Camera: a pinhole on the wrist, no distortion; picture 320 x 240 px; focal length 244.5 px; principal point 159.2 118.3 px. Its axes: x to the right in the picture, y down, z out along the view. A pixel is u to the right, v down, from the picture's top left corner.
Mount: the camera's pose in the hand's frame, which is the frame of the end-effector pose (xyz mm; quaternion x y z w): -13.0 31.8 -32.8 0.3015 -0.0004 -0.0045 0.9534
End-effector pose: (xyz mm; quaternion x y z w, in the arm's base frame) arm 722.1 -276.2 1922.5 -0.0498 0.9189 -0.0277 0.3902
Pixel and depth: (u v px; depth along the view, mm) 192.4 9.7 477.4
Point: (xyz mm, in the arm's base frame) 887.6 -698.5 1761.7
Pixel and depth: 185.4 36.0 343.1
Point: 856.0 -539.4 1804.5
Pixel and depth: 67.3 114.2 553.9
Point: 1195.8 -546.5 1819.9
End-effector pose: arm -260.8 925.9 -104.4 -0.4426 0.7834 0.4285 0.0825
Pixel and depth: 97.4 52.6 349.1
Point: -62.1 1079.3 -321.7
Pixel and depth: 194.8 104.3 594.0
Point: -153.0 1122.7 -611.4
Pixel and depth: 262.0 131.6 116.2
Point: -275.2 945.5 -181.3
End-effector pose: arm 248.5 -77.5 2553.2 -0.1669 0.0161 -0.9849 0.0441
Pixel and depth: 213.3 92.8 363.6
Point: 249.7 120.4 2813.5
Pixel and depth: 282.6 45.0 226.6
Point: 179.2 65.7 2700.1
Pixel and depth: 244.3 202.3 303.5
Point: 247.7 -32.6 2846.0
